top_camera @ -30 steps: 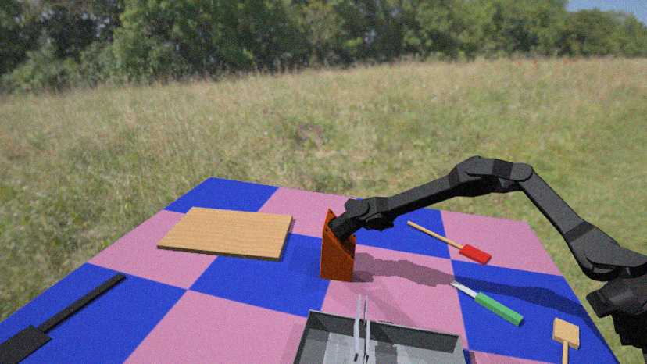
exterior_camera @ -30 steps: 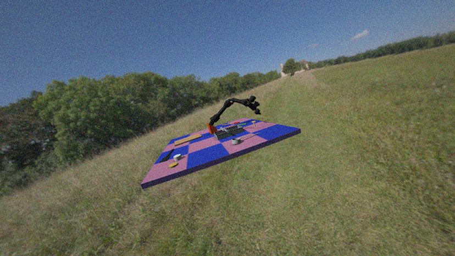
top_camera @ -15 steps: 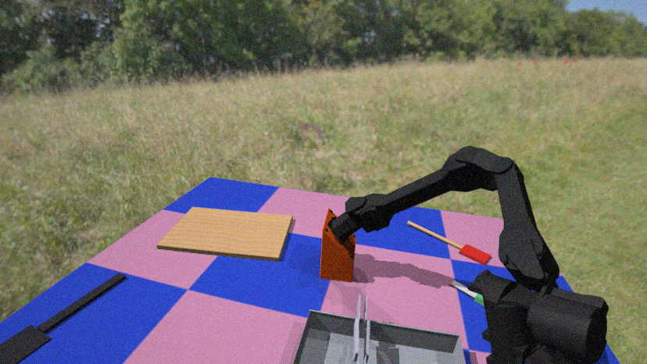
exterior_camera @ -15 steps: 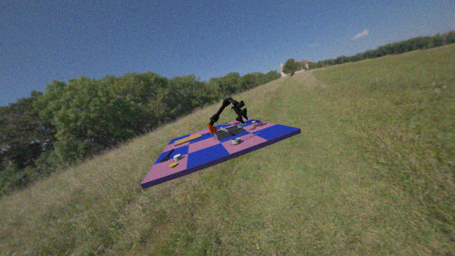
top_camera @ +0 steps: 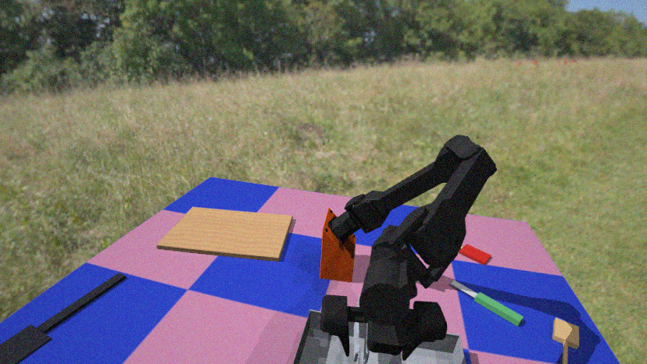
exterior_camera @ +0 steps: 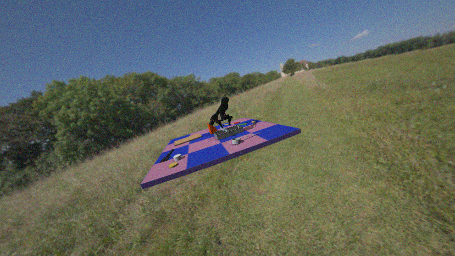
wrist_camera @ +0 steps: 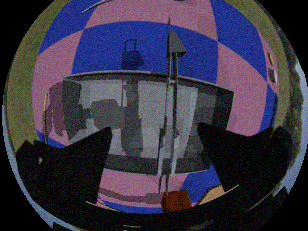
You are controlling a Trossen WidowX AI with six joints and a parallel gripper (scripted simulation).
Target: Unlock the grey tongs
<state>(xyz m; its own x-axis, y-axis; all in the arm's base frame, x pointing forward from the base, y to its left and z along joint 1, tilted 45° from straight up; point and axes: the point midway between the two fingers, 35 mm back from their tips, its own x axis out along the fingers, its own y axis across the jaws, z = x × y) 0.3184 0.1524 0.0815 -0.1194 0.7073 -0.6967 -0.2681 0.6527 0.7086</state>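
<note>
The grey roasting tin lies 30 mm behind my gripper tip, 10 mm to the left of it and 70 mm below it. Round my gripper tip: black spatula 130 mm ahead, 660 mm to the right, 90 mm below; red spatula 560 mm behind, 150 mm to the left, 90 mm below; wooden board 350 mm behind, 520 mm to the right, 90 mm below.
</note>
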